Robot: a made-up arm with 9 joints. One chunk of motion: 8 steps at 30 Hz.
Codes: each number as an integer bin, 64 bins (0 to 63) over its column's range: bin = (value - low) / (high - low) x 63, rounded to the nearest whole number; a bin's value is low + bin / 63 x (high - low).
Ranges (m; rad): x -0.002..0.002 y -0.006..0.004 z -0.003..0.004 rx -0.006..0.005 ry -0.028..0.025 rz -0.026..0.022
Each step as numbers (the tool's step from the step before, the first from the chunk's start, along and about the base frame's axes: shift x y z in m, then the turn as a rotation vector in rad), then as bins.
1 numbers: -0.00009 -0.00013 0.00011 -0.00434 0.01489 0.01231
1 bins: 30 37 28 10 51 50
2 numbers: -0.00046 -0.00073 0.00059 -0.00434 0.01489 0.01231
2 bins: 24 33 32 10 51 50
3 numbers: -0.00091 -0.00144 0.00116 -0.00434 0.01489 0.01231
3 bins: 17 29 37 10 51 50
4 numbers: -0.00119 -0.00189 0.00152 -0.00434 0.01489 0.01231
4 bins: 13 26 41 10 51 50
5 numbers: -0.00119 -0.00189 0.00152 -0.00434 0.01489 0.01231
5 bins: 13 26 41 10 51 50
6 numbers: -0.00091 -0.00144 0.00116 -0.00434 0.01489 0.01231
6 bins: 17 29 37 10 51 50
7 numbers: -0.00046 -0.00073 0.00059 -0.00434 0.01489 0.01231
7 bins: 24 33 32 10 51 50
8 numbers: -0.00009 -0.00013 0.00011 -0.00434 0.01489 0.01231
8 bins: 30 37 28 10 51 50
